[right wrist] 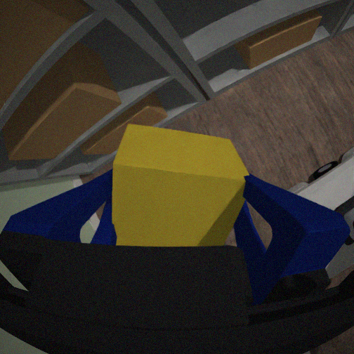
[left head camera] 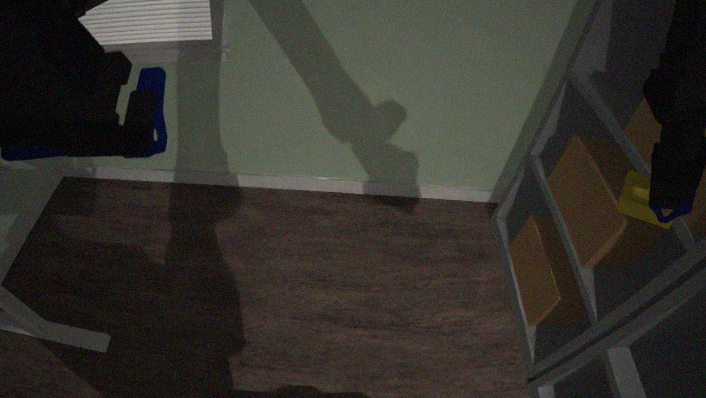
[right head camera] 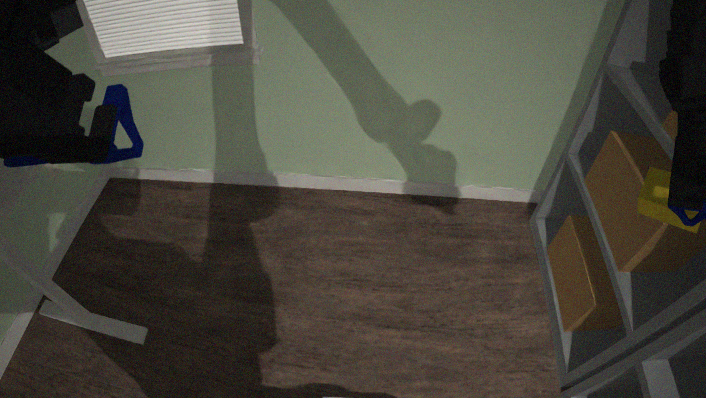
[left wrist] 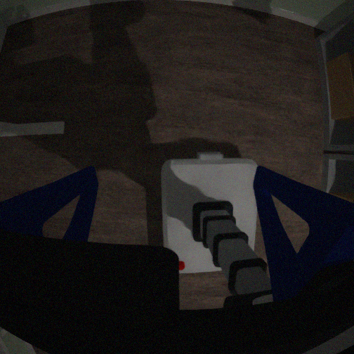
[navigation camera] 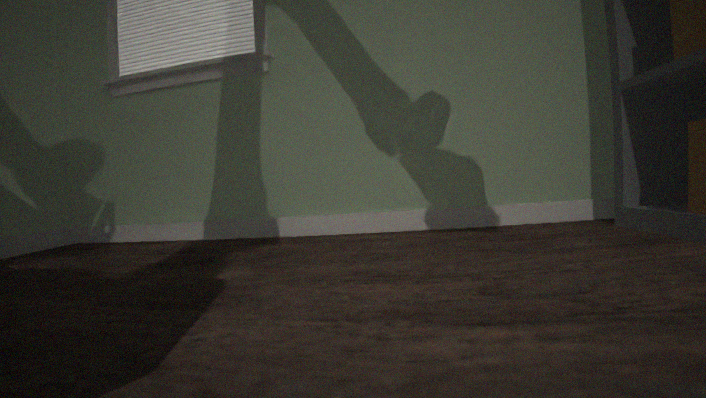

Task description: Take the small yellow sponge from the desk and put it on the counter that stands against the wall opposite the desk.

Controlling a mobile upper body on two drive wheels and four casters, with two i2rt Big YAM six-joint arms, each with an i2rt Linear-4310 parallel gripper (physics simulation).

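Places are measured from the left arm's base along level axes (x ahead, y left, z up), in metres.
Where they show: left gripper, between the fingertips: [left head camera: 119, 145] [right head camera: 106, 152]; right gripper, between the fingertips: [left head camera: 664, 206] [right head camera: 691, 207].
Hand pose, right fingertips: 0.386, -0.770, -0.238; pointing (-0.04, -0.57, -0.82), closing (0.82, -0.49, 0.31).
Note:
Each offset is from my right fingertips to the top centre of the thing, as dx, dy, dz. "spot": to the spot under its first point.
The yellow sponge @(+0.021, +0.020, +0.044) [left head camera: 636, 199] [right head camera: 654, 199] [right wrist: 175, 200] is held between the blue fingers of my right gripper [right wrist: 175, 175], which is shut on it. In both head views the sponge is at the right, partly hidden behind the dark right gripper, in front of the shelving. My left gripper [left wrist: 175, 174] is open, its blue fingers wide apart with no object held between them; in the head views it shows at the upper left. The counter cannot be made out for certain in these frames.
A grey shelf unit [left head camera: 560, 200] [right head camera: 597, 210] with brown boxes @(spot: +0.441, -0.414, -0.473) [left head camera: 587, 200] [right head camera: 617, 200] stands at the right. A green wall [navigation camera: 525, 125] with a blind-covered window @(spot: +1.140, +1.356, -0.176) [navigation camera: 185, 35] is ahead. A pale leg piece [left head camera: 75, 335] [right head camera: 110, 327] stands at the lower left. My white base [left wrist: 215, 180] is below the left gripper.

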